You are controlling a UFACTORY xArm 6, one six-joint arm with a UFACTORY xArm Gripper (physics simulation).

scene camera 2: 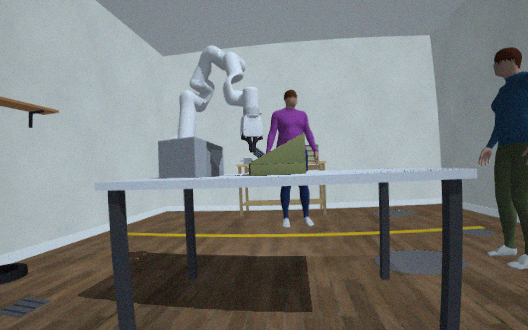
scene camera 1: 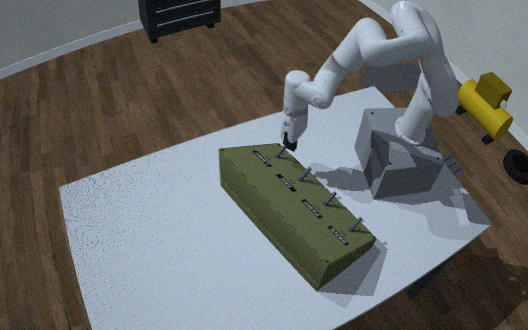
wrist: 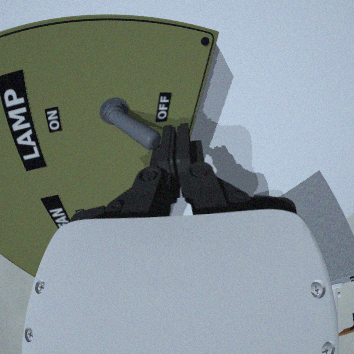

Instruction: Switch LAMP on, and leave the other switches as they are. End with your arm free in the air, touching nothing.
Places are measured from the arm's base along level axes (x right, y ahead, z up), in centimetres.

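Pixels of known places: gripper, fingertip midpoint: (scene camera 2: 252, 152) (scene camera 1: 291, 148) (wrist: 178, 142); arm's base, origin of the base link: (scene camera 2: 185, 143) (scene camera 1: 410, 131).
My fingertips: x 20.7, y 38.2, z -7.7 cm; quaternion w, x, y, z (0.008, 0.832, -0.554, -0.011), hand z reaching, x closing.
For each thing: its top centre in the pictures, then the offset to it from my fingertips. "pt": a spot on its surface instead.
- LAMP lever, middle of its top: (wrist: 123, 141) (scene camera 1: 282, 146) dx +0.7, dy +3.4, dz +2.2 cm
- OFF label, surface spot: (wrist: 163, 107) pt dx +0.8, dy +1.6, dz -3.3 cm
- FAN label, middle of its top: (wrist: 58, 221) (scene camera 1: 286, 181) dx -11.8, dy +10.8, dz +2.2 cm
The olive sloped switch panel (scene camera 1: 260, 175) (scene camera 2: 280, 169) (wrist: 75, 65) stands on the table. The LAMP lever (scene camera 1: 281, 151) (wrist: 132, 126) is a grey stick at the panel's far end in scene camera 1, leaning toward the OFF label (wrist: 163, 107) and away from the ON label (wrist: 53, 120). My gripper (scene camera 1: 290, 148) (scene camera 2: 262, 155) (wrist: 178, 142) is shut and empty, low over the panel's edge on the OFF side of that lever. The lever's tip is right beside one finger in the wrist view; whether they touch I cannot tell.
Three more levers (scene camera 1: 305, 174) (scene camera 1: 329, 199) (scene camera 1: 356, 224) stand in a row along the panel. The FAN label (wrist: 55, 212) is partly hidden. The grey robot base block (scene camera 1: 407, 175) (scene camera 2: 177, 157) stands on the white table (scene camera 1: 150, 225) (scene camera 2: 350, 177).
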